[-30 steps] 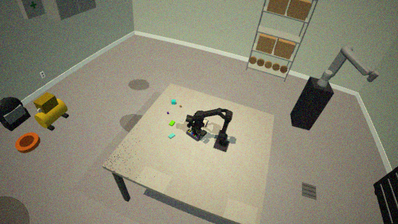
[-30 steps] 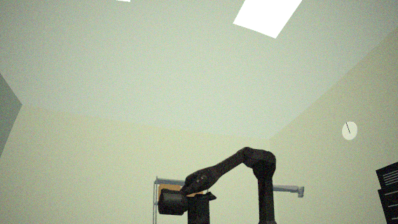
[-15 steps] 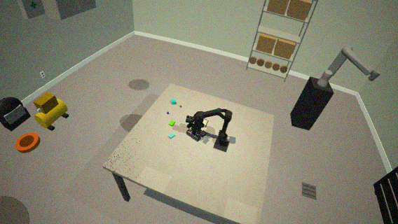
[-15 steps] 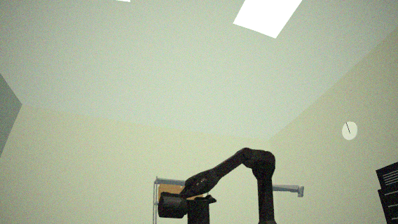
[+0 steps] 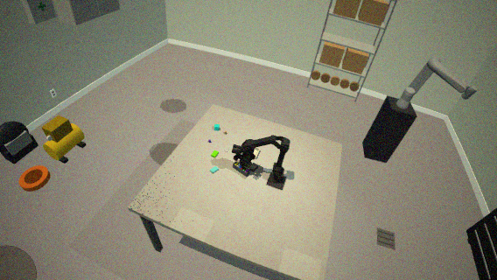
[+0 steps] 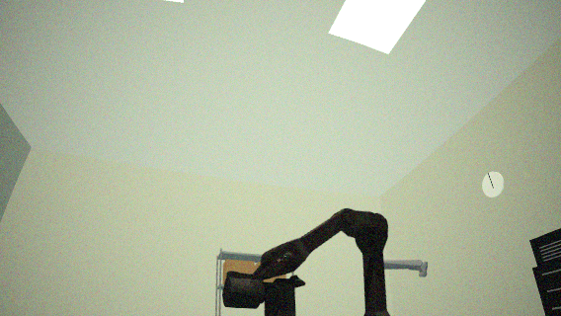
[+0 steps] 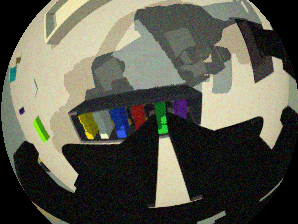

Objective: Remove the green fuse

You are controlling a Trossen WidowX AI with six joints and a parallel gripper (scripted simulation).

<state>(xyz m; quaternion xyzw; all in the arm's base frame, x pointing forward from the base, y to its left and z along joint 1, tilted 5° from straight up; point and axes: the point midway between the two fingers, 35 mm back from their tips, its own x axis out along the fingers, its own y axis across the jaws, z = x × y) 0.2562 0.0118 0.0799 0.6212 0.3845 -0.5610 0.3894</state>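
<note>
My gripper tip is now 20 mm past the purple fuse, 10 mm to the right of it and 10 mm above it. Round my gripper tip: tray 220 mm to the right, 30 mm below, 10 mm ahead; then green fuse 10 mm below; then red fuse 20 mm ahead, 10 mm to the right, 10 mm below.
</note>
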